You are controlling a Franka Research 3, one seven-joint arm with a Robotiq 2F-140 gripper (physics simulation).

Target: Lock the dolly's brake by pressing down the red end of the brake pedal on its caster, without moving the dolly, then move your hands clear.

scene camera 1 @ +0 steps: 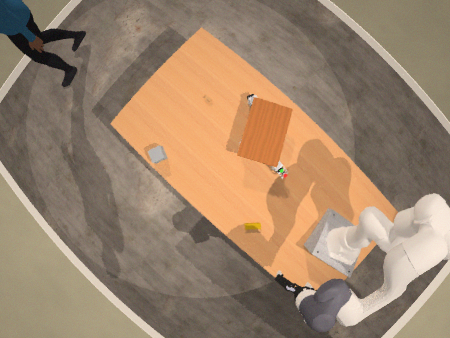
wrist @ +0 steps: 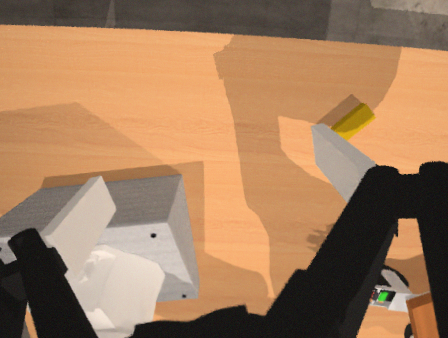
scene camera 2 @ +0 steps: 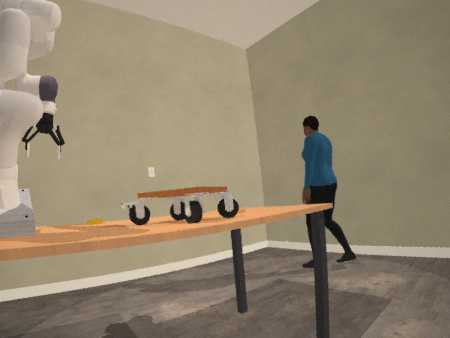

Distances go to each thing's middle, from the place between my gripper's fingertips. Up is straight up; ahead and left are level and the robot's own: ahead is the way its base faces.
My hand is 230 mm short of the yellow block (wrist: 360,116), 50 mm to the left of it and 310 mm above it. The rest, counted from my hand: caster (wrist: 398,303) (320 mm ahead, 380 mm to the right, 270 mm below); dolly (scene camera 1: 266,128) (450 mm ahead, 470 mm to the right, 260 mm below).
